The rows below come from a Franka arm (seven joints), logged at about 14 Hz.
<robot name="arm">
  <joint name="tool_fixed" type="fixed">
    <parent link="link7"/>
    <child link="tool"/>
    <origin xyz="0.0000 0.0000 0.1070"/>
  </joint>
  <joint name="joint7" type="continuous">
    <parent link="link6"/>
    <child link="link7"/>
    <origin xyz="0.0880 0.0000 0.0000" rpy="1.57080 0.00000 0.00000"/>
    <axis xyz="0 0 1"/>
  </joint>
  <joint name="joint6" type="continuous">
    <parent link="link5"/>
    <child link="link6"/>
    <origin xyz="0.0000 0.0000 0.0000" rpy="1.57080 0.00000 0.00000"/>
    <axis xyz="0 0 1"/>
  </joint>
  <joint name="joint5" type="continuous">
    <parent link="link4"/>
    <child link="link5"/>
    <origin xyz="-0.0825 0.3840 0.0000" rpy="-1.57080 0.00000 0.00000"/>
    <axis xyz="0 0 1"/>
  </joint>
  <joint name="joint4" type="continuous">
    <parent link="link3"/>
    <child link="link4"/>
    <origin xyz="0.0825 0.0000 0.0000" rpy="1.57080 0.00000 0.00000"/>
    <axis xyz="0 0 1"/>
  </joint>
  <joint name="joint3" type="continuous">
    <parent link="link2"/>
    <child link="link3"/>
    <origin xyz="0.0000 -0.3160 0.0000" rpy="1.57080 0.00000 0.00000"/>
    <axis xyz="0 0 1"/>
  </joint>
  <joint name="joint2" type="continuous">
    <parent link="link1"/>
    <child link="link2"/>
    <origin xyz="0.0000 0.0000 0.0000" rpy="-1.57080 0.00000 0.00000"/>
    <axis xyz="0 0 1"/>
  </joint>
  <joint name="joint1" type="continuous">
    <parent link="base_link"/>
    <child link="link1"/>
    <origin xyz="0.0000 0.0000 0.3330"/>
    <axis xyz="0 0 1"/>
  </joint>
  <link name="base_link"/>
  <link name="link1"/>
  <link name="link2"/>
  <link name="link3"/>
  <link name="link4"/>
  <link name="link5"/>
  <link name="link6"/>
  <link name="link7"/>
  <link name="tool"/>
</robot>
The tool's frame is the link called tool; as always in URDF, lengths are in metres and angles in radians. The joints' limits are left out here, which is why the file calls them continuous.
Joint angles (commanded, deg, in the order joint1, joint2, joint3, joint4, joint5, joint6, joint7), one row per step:
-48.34 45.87 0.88 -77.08 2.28 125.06 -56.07
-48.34 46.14 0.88 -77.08 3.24 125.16 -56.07
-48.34 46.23 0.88 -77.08 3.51 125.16 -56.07
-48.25 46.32 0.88 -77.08 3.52 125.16 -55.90
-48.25 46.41 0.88 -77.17 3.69 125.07 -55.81
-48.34 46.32 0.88 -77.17 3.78 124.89 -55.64
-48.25 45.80 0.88 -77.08 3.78 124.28 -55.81
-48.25 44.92 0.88 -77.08 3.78 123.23 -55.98
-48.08 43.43 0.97 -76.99 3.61 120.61 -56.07
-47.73 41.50 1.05 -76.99 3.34 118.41 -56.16
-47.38 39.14 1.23 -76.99 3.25 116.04 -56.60
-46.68 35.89 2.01 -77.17 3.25 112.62 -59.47
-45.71 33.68 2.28 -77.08 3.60 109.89 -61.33
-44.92 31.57 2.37 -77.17 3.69 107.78 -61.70
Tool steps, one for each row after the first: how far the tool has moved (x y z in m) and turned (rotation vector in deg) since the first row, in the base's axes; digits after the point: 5 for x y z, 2 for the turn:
0.00032 0.00056 -0.00331 0.67 -0.48 -0.53
0.00036 0.00077 -0.00447 0.89 -0.58 -0.68
0.00113 0.00167 -0.00563 0.98 -0.53 -0.76
0.00077 0.00226 -0.00765 1.28 -0.45 -0.94
-0.00015 0.00167 -0.00677 1.41 -0.45 -1.24
0.00081 0.00248 -0.00028 1.41 -0.46 -0.94
0.00044 0.00313 0.00946 1.54 -0.37 -0.70
0.00104 0.00747 0.02536 2.28 0.35 -0.13
0.00324 0.01302 0.04682 2.37 0.64 0.64
0.00557 0.02008 0.07346 2.39 0.60 1.76
0.01264 0.03754 0.10826 2.80 0.42 6.19
0.01913 0.05329 0.13281 3.33 0.33 9.31
0.02212 0.06602 0.15526 3.44 0.32 10.69

